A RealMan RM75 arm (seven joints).
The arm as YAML. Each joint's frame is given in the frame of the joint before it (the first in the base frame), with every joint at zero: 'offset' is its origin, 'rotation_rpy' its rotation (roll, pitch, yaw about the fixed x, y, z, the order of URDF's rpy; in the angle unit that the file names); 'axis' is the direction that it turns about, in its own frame. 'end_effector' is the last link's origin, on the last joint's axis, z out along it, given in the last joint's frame.
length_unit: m
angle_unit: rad
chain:
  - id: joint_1
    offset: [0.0, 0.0, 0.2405]
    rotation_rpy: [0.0, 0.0, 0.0]
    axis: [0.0, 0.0, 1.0]
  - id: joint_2
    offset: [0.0, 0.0, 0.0]
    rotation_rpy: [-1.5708, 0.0, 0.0]
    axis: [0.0, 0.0, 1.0]
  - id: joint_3
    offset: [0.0, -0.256, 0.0]
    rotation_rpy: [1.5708, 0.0, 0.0]
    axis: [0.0, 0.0, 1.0]
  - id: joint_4
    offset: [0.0, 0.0, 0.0]
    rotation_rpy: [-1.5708, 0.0, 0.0]
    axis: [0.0, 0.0, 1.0]
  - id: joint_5
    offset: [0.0, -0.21, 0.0]
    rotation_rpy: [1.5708, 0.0, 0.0]
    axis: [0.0, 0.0, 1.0]
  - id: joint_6
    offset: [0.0, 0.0, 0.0]
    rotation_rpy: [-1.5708, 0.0, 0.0]
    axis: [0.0, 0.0, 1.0]
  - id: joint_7
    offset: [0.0, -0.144, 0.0]
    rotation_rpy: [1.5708, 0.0, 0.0]
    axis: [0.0, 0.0, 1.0]
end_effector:
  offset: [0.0, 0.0, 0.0]
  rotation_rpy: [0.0, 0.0, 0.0]
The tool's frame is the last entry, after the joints.
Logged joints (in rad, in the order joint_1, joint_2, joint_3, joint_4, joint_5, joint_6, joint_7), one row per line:
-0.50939, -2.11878, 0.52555, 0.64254, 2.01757, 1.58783, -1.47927
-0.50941, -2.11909, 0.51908, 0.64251, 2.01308, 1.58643, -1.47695
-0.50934, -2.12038, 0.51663, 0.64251, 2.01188, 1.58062, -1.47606
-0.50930, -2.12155, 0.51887, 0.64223, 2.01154, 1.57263, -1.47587
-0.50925, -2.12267, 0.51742, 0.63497, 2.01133, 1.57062, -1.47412
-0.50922, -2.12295, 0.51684, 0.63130, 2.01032, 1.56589, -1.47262
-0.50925, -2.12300, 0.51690, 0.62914, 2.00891, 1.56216, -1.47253
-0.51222, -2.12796, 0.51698, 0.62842, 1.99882, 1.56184, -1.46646
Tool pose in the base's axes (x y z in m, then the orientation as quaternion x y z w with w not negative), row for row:
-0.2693, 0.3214, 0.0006, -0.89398, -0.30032, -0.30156, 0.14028
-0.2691, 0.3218, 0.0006, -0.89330, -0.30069, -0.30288, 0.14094
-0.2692, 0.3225, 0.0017, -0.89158, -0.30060, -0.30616, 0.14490
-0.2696, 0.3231, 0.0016, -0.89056, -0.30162, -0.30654, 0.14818
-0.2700, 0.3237, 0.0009, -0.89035, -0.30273, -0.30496, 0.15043
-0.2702, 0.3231, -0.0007, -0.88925, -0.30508, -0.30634, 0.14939
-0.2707, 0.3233, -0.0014, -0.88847, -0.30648, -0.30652, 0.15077
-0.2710, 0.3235, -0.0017, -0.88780, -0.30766, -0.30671, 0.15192
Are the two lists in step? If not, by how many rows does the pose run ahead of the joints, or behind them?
The pose runs 1 row behind the joints: the pose in row i belongs to the joints in row i - 1.
